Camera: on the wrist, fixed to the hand. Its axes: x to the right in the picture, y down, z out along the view.
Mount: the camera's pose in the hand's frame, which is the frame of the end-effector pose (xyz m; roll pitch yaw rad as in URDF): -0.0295 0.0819 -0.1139 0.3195 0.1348 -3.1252
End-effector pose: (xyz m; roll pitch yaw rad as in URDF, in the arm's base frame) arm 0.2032 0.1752 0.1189 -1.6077 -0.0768 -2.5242
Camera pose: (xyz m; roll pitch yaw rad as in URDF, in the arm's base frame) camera 0.1547 0.2841 0.0392 1.9349 0.0549 0.7517
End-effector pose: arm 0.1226 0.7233 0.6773 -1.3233 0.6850 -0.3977
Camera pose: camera 0.0039 0.6751 0.6129 1.5350 -0.6605 2.9148
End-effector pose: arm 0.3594 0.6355 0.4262 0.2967 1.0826 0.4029
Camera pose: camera 0.2339 0.7033 0.4124 0.0564 -0.9485 -2.7795
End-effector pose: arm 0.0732 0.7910 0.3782 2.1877 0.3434 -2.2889
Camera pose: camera 0.0964 0.7483 0.5131 -1.8217 -0.4053 0.7228
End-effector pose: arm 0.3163 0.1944 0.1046 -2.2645 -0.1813 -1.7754
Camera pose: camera 0.1855 0.2530 0.1090 2.5952 0.0819 1.4596
